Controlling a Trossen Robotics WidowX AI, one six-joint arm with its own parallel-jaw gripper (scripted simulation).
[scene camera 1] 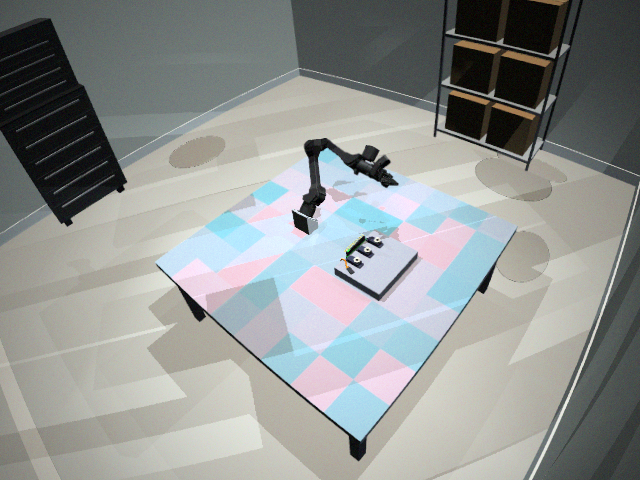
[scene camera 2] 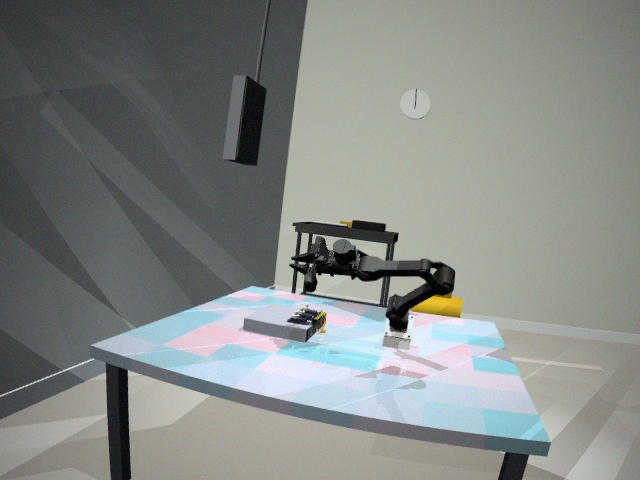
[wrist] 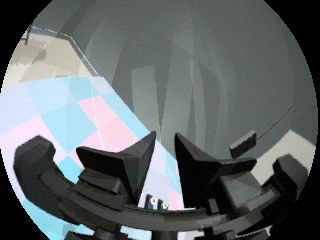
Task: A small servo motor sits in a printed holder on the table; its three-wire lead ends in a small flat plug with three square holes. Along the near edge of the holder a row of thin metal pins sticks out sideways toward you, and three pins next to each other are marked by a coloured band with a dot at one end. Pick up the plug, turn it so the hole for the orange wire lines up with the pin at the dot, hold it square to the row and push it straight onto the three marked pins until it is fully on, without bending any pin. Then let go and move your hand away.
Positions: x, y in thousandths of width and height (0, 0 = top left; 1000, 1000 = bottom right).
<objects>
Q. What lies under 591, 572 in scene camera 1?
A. A grey printed holder.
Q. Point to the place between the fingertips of my gripper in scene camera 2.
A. At 454, 545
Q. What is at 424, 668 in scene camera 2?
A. A grey printed holder.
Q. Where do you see a grey printed holder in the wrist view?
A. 489, 769
</objects>
